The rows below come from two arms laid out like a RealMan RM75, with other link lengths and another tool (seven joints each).
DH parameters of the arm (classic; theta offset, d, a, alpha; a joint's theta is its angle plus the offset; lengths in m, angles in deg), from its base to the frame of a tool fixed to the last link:
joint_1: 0 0.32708 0 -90
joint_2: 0 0 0 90
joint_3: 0 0.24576 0 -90
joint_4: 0 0 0 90
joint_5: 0 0.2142 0 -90
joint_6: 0 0 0 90
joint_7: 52 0.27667 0.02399 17
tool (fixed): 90 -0.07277 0 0
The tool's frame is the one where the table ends.
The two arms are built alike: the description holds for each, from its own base.
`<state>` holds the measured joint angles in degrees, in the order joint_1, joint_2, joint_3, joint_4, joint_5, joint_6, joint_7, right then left.
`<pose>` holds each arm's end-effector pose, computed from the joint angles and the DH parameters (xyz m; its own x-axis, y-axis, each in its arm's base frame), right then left.
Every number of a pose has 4 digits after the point.
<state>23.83 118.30 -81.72 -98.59 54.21 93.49 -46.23 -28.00 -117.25 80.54 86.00 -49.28 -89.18 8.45</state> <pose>0.1037 0.2830 0.0433 -0.8702 -0.2717 -0.4110 -0.3588 0.9212 0.1506 -0.1270 0.3264 0.0309 0.1029 -0.8645 -0.4920 -0.9739 -0.1881 0.1268</pose>
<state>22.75 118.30 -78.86 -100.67 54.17 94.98 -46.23 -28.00 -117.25 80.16 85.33 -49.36 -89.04 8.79</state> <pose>0.1070 0.2848 0.0563 -0.8769 -0.2439 -0.4142 -0.3438 0.9205 0.1857 -0.1292 0.3275 0.0309 0.1103 -0.8635 -0.4921 -0.9730 -0.1948 0.1239</pose>
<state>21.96 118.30 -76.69 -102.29 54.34 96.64 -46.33 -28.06 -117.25 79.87 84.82 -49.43 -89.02 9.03</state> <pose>0.1099 0.2838 0.0661 -0.8802 -0.2283 -0.4162 -0.3346 0.9203 0.2029 -0.1307 0.3280 0.0310 0.1154 -0.8635 -0.4909 -0.9723 -0.1994 0.1221</pose>
